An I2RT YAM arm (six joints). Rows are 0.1 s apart.
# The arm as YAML. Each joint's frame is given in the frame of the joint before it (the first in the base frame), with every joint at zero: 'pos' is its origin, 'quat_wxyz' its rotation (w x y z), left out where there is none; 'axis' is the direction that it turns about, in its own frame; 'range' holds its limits. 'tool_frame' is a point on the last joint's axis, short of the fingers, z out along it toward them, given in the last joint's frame.
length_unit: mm
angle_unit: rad
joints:
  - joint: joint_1
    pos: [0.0, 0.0, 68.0]
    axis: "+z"
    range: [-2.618, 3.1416]
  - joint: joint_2
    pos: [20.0, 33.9, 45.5]
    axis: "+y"
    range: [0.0, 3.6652]
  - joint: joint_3
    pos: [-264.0, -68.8, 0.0]
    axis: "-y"
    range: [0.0, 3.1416]
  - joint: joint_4
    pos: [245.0, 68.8, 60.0]
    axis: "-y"
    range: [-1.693, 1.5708]
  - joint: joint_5
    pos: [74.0, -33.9, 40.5]
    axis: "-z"
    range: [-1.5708, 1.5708]
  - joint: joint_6
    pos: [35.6, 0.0, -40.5]
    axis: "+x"
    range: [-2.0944, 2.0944]
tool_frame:
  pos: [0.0, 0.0, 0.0]
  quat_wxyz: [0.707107, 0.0, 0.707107, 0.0]
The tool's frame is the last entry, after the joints.
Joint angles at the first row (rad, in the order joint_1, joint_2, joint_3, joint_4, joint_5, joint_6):
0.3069, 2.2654, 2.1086, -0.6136, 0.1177, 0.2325
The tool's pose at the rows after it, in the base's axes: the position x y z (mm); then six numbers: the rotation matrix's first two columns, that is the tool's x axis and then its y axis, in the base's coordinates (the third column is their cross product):
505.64 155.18 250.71 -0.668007 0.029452 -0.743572 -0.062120 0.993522 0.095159
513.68 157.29 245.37 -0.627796 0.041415 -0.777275 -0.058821 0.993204 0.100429
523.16 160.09 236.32 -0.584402 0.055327 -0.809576 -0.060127 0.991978 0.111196
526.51 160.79 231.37 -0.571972 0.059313 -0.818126 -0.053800 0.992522 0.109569
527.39 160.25 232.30 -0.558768 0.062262 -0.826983 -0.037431 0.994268 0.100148
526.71 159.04 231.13 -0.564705 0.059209 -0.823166 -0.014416 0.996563 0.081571
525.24 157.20 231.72 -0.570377 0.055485 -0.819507 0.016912 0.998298 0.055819
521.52 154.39 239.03 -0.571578 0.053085 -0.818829 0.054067 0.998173 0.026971
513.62 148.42 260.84 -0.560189 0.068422 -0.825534 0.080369 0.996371 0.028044
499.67 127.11 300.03 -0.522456 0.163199 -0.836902 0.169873 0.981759 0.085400
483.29 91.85 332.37 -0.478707 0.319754 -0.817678 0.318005 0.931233 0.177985
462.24 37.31 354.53 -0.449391 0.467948 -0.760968 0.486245 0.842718 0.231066
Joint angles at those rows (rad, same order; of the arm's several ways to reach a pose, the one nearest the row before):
0.3058, 2.2978, 2.1086, -0.5404, 0.1188, 0.2329
0.3057, 2.3203, 2.1083, -0.4649, 0.1303, 0.2325
0.3058, 2.3524, 2.1083, -0.3767, 0.1356, 0.2329
0.3057, 2.3665, 2.1082, -0.3489, 0.1451, 0.2333
0.3057, 2.3669, 2.1082, -0.3370, 0.1673, 0.2329
0.3057, 2.3669, 2.1082, -0.3511, 0.1944, 0.2329
0.3057, 2.3630, 2.1090, -0.3721, 0.2321, 0.2329
0.3058, 2.3455, 2.1109, -0.4042, 0.2775, 0.2337
0.3008, 2.2974, 2.1116, -0.4446, 0.2970, 0.2443
0.2710, 2.2090, 2.1117, -0.5095, 0.3233, 0.3187
0.2127, 2.1242, 2.1117, -0.6098, 0.3508, 0.4561
0.1070, 2.0468, 2.1116, -0.7670, 0.3519, 0.5785

